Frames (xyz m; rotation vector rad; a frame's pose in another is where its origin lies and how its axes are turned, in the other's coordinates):
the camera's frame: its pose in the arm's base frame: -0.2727 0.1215 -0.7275 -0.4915 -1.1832 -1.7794
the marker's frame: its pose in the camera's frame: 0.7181 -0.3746 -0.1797 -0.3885 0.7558 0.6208
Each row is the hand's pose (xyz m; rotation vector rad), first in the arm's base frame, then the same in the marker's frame.
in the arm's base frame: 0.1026 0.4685 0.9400 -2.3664 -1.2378 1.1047
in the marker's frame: -0.2261 0.9168 1.6772 0.9020 2.7683 -1.0938
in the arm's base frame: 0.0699 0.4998 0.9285 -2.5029 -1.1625 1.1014
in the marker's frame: -0.2638 0.8898 1.6720 1.0404 2.7072 -0.9954
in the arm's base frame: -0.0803 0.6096 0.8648 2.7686 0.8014 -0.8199
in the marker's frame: -0.4077 0.7633 1.6278 1.5114 2.4995 -0.5122
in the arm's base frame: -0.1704 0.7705 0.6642 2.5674 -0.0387 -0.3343
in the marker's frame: -0.6277 0.7200 1.4730 2.1548 1.8424 0.0800
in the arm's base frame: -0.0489 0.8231 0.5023 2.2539 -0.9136 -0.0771
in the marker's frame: -0.7028 0.8672 1.3448 2.6112 0.9231 0.2956
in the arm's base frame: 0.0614 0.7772 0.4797 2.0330 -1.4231 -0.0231
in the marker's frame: -0.6487 0.9734 1.3208 2.7680 0.3385 0.2389
